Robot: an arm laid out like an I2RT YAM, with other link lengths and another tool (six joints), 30 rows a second.
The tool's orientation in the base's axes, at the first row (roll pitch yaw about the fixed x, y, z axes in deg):
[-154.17 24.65 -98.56]
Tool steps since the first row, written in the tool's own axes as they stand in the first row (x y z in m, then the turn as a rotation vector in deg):
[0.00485 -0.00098 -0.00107 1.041 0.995 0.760]
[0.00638 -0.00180 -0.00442 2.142 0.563 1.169]
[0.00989 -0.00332 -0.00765 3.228 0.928 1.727]
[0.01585 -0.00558 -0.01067 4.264 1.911 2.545]
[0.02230 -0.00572 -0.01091 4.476 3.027 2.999]
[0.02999 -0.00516 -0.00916 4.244 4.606 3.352]
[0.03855 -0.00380 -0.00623 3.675 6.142 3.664]
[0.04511 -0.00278 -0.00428 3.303 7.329 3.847]
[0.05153 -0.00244 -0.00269 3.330 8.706 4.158]
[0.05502 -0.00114 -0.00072 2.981 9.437 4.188]
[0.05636 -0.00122 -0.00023 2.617 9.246 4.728]
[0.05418 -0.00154 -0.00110 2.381 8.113 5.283]
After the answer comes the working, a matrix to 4 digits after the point.
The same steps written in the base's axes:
[-0.00033 -0.00499 -0.00076 -0.630 -0.391 -1.450]
[-0.00146 -0.00765 0.00167 -0.207 -1.390 -2.073]
[-0.00220 -0.01227 0.00345 -0.397 -2.081 -3.127]
[-0.00252 -0.01926 0.00433 -0.987 -2.453 -4.617]
[-0.00339 -0.02518 0.00189 -1.758 -2.155 -5.519]
[-0.00406 -0.03138 -0.00297 -2.918 -1.343 -6.336]
[-0.00497 -0.03775 -0.00948 -4.014 -0.254 -6.962]
[-0.00579 -0.04273 -0.01421 -4.899 0.509 -7.427]
[-0.00617 -0.04790 -0.01832 -5.940 1.012 -8.238]
[-0.00681 -0.05003 -0.02191 -6.509 1.564 -8.406]
[-0.00668 -0.05111 -0.02284 -6.032 1.997 -8.621]
[-0.00654 -0.04951 -0.02109 -4.752 2.023 -8.528]

The tool's axes in the first row as the columns of a matrix, in the base's axes (rounded; the answer above uses it unrounded):
[-0.1353 -0.8630 0.4867]
[-0.8987 0.3137 0.3064]
[-0.4171 -0.3960 -0.8181]

